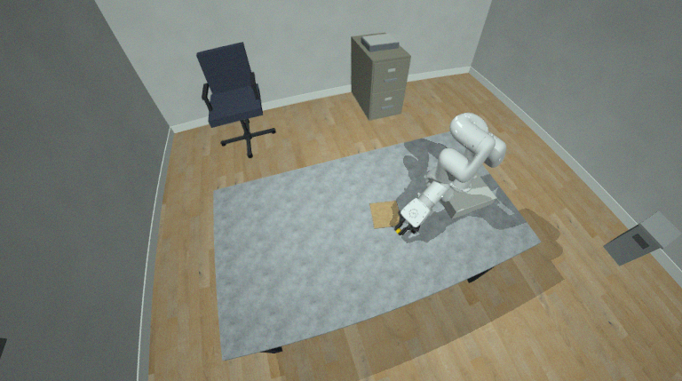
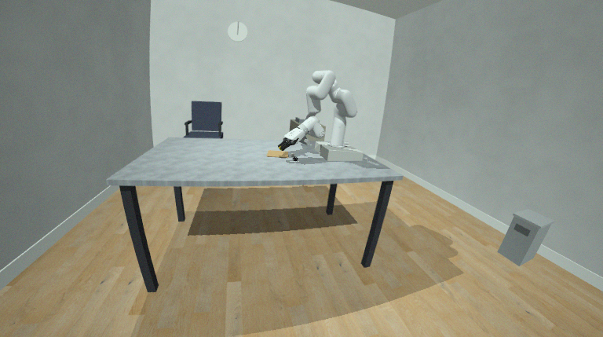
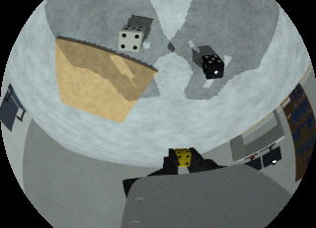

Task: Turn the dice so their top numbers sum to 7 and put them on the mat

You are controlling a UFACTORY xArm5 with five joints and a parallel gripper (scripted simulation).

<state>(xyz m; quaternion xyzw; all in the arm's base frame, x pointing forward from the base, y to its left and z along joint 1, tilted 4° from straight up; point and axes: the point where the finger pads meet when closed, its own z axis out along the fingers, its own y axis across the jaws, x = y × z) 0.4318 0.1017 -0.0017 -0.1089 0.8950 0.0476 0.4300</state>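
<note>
Now: the black die 9 cm behind my hand, 8 cm below it and 1 cm to the left of it. The rest, counted from my hand: white die (9 cm behind, 8 cm to the right, 8 cm below); yellow die (1 cm below, 1 cm ahead); tan mat (13 cm to the right, 9 cm below, 1 cm behind).
</note>
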